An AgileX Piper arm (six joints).
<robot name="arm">
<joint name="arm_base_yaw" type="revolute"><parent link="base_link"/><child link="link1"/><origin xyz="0 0 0.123" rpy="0 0 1.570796"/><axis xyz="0 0 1"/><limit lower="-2.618" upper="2.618"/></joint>
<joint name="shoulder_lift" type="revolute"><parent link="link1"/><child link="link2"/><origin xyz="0 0 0" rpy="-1.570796 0 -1.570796"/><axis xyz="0 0 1"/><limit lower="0" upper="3.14"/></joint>
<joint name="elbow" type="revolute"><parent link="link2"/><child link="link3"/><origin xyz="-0.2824 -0.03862 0" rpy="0 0 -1.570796"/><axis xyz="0 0 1"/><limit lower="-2.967" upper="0"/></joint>
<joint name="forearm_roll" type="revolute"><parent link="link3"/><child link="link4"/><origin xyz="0.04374 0.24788 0" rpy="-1.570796 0 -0.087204"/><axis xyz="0 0 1"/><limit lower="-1.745" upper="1.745"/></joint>
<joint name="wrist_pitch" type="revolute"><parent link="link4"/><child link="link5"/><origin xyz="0 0 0" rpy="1.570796 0 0"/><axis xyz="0 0 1"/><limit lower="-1.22" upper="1.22"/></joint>
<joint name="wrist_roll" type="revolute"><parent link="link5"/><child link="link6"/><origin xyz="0 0.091 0" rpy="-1.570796 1.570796 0"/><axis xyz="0 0 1"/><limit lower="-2.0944" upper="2.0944"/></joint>
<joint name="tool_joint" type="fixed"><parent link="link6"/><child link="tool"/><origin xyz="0 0 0" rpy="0 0 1.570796"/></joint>
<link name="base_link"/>
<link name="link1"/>
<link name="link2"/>
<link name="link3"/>
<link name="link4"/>
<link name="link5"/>
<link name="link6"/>
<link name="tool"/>
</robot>
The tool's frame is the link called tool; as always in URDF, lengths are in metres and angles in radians.
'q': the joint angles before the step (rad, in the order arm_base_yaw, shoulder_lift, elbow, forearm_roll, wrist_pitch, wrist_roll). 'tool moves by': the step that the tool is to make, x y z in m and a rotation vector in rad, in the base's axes. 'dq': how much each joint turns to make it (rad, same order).
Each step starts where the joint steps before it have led.
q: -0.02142, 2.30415, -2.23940, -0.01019, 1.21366, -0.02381
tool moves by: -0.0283, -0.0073, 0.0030, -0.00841, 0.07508, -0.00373
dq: -0.01554, -0.11733, 0.19283, -0.00643, -0.00085, -0.01241
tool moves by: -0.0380, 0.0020, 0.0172, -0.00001, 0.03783, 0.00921
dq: 0.00117, -0.15684, 0.19534, 0.00100, -0.00081, -0.00844
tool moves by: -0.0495, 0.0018, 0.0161, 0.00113, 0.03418, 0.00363
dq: -0.00013, -0.18576, 0.21985, 0.00089, 0.00005, -0.00398
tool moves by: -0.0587, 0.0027, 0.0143, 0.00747, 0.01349, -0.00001
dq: -0.00009, -0.21138, 0.22488, 0.00729, 0.00024, -0.00107
